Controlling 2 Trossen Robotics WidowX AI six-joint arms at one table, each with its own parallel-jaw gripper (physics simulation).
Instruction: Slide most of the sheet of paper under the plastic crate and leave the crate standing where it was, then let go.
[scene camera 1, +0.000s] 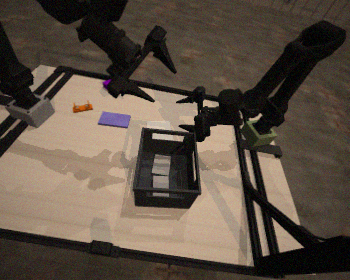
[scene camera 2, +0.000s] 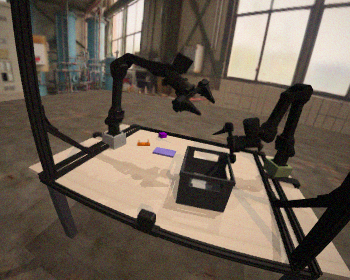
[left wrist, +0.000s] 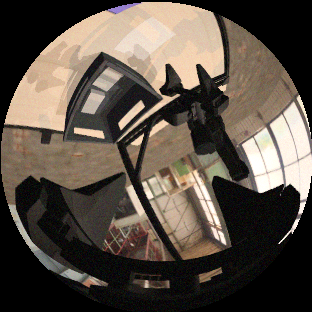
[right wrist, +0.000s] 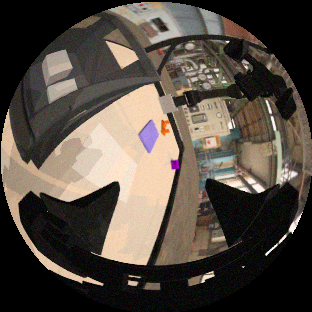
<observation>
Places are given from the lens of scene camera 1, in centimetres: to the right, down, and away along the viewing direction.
my left gripper (scene camera 1: 165, 87): -2, -13, 43
my right gripper (scene camera 1: 177, 114): 1, -9, 65
</observation>
